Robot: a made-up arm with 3 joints. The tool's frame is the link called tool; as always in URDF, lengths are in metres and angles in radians. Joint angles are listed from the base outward. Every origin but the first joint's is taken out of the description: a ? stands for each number. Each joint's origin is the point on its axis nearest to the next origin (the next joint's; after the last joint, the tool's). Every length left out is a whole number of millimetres.
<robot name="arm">
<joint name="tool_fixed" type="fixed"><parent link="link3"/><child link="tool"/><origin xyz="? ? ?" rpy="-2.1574 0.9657 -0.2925"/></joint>
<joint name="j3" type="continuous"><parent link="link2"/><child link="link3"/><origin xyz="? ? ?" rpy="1.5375 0.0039 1.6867"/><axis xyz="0 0 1"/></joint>
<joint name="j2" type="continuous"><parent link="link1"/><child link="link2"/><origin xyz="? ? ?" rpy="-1.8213 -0.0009 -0.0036"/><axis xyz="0 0 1"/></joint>
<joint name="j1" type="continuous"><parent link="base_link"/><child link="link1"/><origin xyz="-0.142 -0.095 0.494" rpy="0.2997 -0.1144 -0.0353"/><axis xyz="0 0 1"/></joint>
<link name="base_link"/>
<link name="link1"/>
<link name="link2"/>
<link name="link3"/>
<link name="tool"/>
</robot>
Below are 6 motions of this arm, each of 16 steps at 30 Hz.
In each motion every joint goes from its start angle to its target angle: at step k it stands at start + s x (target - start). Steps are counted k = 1, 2, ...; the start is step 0. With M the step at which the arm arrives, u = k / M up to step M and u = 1 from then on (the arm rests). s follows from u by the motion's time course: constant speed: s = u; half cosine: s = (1 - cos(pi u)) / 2; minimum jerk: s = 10 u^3 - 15 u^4 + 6 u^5.
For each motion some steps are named. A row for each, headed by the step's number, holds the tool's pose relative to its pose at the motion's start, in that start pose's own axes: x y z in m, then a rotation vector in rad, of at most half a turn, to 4 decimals.
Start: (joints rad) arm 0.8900 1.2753 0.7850
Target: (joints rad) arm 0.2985 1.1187 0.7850
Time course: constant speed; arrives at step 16
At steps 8, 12, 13, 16:
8: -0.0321 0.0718 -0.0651 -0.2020 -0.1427 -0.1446
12: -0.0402 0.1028 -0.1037 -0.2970 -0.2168 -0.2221
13: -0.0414 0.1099 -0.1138 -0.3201 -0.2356 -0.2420
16: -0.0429 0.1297 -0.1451 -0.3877 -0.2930 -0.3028

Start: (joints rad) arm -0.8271 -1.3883 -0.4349
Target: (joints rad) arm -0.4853 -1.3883 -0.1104
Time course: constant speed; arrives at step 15
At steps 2, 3, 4, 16:
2: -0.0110 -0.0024 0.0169 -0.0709 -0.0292 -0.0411
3: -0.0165 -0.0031 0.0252 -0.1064 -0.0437 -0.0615
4: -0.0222 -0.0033 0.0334 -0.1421 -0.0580 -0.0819
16: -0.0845 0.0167 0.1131 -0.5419 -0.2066 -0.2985

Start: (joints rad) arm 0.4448 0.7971 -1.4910
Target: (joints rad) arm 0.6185 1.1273 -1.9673
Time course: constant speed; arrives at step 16
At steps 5, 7, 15, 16:
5: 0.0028 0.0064 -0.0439 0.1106 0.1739 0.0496
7: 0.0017 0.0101 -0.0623 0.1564 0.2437 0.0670
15: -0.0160 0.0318 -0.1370 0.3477 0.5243 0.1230
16: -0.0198 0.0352 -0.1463 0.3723 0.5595 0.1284

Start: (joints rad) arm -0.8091 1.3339 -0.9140
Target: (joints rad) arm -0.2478 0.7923 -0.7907
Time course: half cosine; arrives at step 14
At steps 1, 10, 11, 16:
1: -0.0011 0.0010 0.0007 0.0088 -0.0004 -0.0048
10: -0.0757 0.0489 0.0508 0.5230 0.0627 -0.3762
11: -0.0832 0.0525 0.0565 0.5680 0.0791 -0.4189
16: -0.0937 0.0573 0.0645 0.6278 0.1049 -0.4792

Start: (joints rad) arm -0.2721 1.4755 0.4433
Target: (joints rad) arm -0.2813 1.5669 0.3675
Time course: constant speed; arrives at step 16
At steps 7, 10, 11, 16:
7: -0.0013 0.0001 -0.0047 0.0259 -0.0127 0.0402
10: -0.0018 0.0002 -0.0067 0.0367 -0.0179 0.0576
11: -0.0020 0.0002 -0.0074 0.0403 -0.0196 0.0635
16: -0.0026 0.0005 -0.0107 0.0579 -0.0278 0.0930

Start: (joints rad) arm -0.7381 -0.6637 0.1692
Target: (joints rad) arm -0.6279 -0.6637 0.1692
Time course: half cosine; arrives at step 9
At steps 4, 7, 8, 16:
4: -0.0027 -0.0032 0.0061 -0.0390 0.0231 -0.0047
7: -0.0055 -0.0066 0.0133 -0.0833 0.0493 -0.0101
8: -0.0061 -0.0072 0.0147 -0.0915 0.0541 -0.0111
16: -0.0062 -0.0074 0.0152 -0.0943 0.0558 -0.0115

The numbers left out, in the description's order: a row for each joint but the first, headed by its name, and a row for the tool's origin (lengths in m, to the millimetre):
tool: 0.138 0.131 0
j3: -0.075 -0.139 0
j2: 0.251 -0.158 0

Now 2 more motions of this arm.
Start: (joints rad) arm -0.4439 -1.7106 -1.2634
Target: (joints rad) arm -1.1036 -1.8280 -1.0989
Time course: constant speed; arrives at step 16
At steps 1, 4, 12, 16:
1: 0.0077 0.0002 -0.0117 0.0219 0.0175 0.0103
4: 0.0290 0.0030 -0.0476 0.0874 0.0708 0.0402
12: 0.0711 0.0265 -0.1481 0.2596 0.2204 0.1118
16: 0.0834 0.0465 -0.1988 0.3435 0.2996 0.1440

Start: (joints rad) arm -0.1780 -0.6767 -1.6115
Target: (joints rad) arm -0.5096 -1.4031 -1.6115
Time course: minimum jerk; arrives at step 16
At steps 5, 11, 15, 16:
5: 0.0188 -0.0006 0.0072 0.0839 -0.0911 0.0381
11: 0.0812 -0.0025 0.0254 0.4255 -0.3771 0.1521
15: 0.0978 -0.0030 0.0278 0.5311 -0.4454 0.1758
16: 0.0980 -0.0030 0.0278 0.5325 -0.4462 0.1760

